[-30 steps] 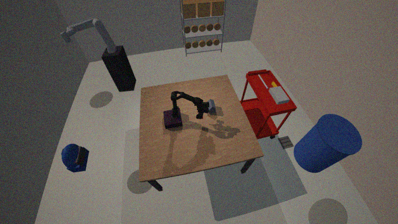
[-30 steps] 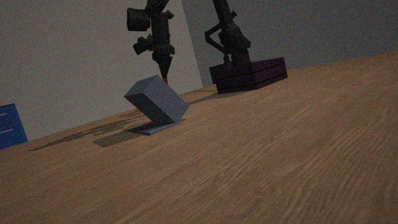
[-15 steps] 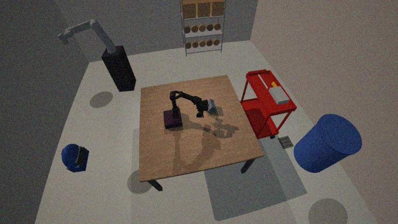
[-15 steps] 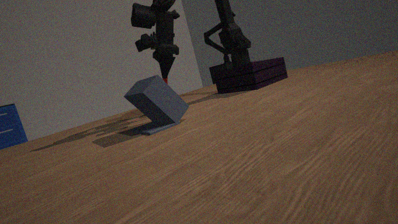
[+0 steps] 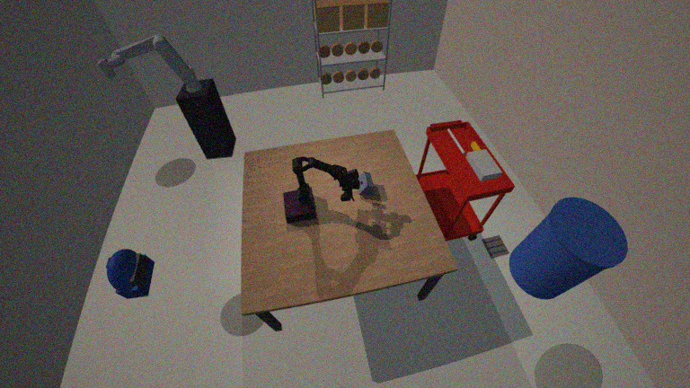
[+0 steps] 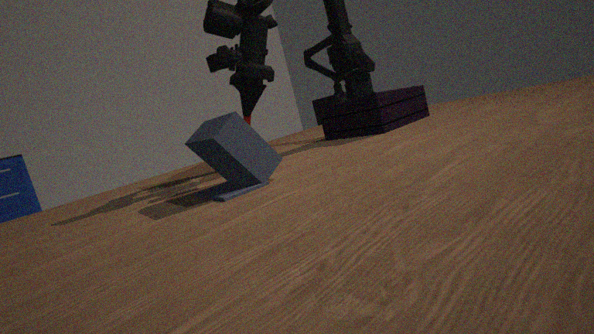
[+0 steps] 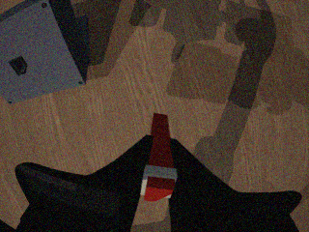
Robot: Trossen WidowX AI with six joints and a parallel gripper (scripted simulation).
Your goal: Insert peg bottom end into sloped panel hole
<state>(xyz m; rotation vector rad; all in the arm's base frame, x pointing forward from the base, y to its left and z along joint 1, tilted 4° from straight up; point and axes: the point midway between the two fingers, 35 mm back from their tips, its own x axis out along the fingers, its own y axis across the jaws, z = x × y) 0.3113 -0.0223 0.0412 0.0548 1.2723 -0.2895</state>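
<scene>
My gripper tip is 110 mm short of the sloped panel, 140 mm to the right of it and 50 mm above it. Also, from my gripper tip: red peg 10 mm behind, 20 mm above.
</scene>
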